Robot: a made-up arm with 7 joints.
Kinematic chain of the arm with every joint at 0, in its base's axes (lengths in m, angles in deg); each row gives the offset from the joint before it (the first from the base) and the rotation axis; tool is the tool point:
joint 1: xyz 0 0 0.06 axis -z
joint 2: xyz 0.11 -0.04 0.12 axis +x
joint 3: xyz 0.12 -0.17 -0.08 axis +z
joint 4: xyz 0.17 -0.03 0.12 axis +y
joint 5: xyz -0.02 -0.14 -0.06 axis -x
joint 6: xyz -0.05 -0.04 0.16 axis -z
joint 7: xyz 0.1 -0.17 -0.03 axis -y
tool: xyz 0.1 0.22 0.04
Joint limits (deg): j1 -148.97..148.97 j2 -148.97..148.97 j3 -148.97..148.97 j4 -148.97..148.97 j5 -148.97..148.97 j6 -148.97..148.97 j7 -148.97..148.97
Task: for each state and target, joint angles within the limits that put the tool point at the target. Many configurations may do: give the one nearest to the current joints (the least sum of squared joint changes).
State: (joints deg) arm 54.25 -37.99 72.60 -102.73 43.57 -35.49 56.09
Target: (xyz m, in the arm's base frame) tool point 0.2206 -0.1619 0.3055
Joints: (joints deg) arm 31.64 -44.97 54.29 -89.14 41.75 -18.20 38.28
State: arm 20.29 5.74 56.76 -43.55 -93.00 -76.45 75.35
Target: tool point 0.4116 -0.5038 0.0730
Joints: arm 19.96 23.65 62.16 -52.53 -64.28 -79.79 70.59
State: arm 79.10 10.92 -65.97 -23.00 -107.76 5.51 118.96
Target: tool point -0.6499 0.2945 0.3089
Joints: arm 130.97 -17.23 -43.91 -52.75 -119.71 15.41 89.03
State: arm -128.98 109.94 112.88 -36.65 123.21 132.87 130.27
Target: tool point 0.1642 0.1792 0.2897
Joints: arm -85.00 143.87 99.07 -77.03 145.16 122.23 133.65
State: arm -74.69 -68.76 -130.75 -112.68 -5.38 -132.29 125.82
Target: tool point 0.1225 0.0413 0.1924
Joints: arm -87.31 -73.95 -136.82 -91.04 4.50 -134.64 126.43
